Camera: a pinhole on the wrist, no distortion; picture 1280 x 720 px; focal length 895.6 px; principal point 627.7 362.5 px. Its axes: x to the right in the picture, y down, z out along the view. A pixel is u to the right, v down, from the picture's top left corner.
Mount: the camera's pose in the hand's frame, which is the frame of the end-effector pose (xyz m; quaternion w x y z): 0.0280 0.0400 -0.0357 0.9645 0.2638 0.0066 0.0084
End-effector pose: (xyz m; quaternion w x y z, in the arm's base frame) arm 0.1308 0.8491 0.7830 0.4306 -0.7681 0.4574 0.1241
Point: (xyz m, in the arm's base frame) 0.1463 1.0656 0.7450
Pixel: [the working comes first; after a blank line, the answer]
In the camera's frame: -0.1296 0.0518 0.2346

133 560
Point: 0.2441 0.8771 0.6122
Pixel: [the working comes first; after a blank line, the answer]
In the camera's frame: 0.1152 0.0536 0.1816

1196 627
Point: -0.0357 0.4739 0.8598
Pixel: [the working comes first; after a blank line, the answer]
In the camera's frame: 0.0643 -0.0578 -0.3543

behind the camera
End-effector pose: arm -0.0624 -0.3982 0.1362 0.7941 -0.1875 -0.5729 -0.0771
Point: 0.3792 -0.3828 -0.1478
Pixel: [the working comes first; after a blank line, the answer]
In the camera's frame: -0.1396 -0.0573 -0.4612

behind the camera
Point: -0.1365 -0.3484 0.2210
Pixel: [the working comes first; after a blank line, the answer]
In the camera's frame: 0.0297 0.0407 0.1428

814 618
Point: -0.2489 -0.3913 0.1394
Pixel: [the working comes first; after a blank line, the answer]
In the camera's frame: -0.0898 0.0210 0.2232

267 447
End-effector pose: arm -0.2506 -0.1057 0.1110 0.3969 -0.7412 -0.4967 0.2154
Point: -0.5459 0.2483 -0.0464
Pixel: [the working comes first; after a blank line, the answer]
In the camera's frame: 0.1523 0.1105 0.4847

909 567
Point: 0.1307 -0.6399 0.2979
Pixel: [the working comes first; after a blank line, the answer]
In the camera's frame: -0.3337 -0.1640 -0.5418

behind the camera
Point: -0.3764 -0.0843 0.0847
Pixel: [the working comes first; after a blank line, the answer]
In the camera's frame: -0.0657 -0.0043 0.1751

292 340
